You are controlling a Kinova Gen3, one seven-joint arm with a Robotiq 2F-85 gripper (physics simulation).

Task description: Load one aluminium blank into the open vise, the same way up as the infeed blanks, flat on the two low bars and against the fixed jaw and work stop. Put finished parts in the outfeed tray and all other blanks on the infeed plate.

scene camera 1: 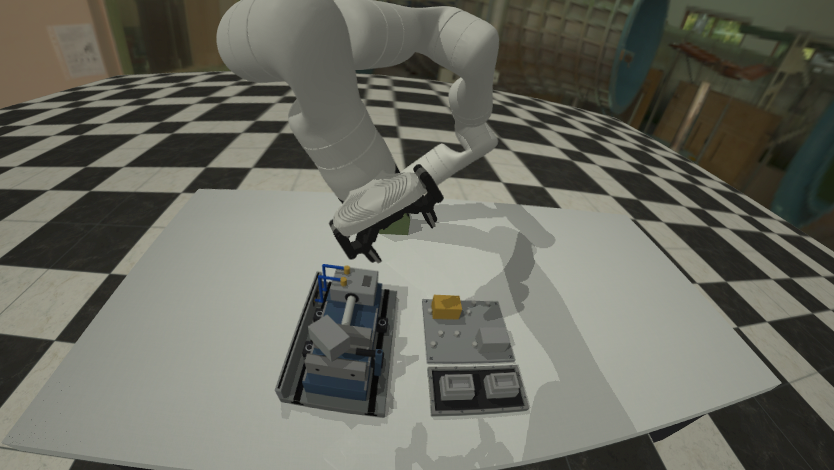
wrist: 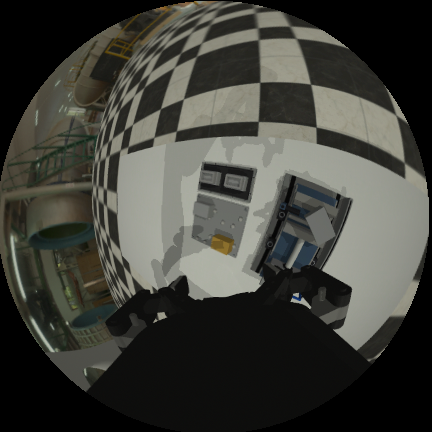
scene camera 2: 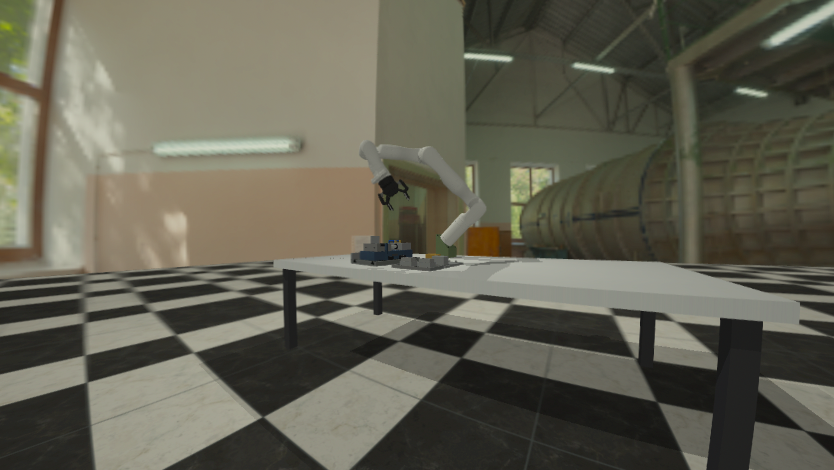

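An outfeed tray is in view, and so is the gripper, which can be seen in the wrist view too. The gripper is open and holds nothing.
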